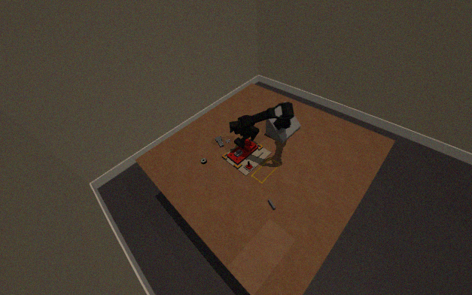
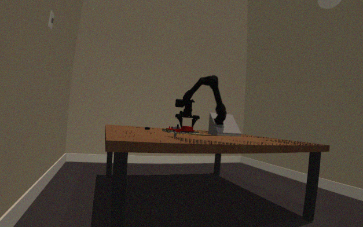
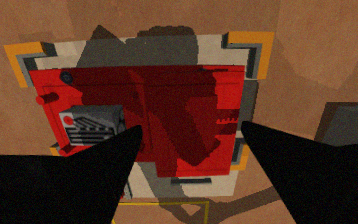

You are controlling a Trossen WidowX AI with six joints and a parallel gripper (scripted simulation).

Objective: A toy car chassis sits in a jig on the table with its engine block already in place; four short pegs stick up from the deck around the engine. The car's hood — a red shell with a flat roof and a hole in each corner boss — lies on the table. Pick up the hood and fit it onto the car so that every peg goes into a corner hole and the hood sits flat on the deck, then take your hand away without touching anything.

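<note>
The red hood is right at my gripper tip. The rest, counted from my gripper tip: grey engine block: 9 cm ahead, 2 cm below; grey jig: 6 cm ahead, 2 cm to the left, 3 cm below.
</note>
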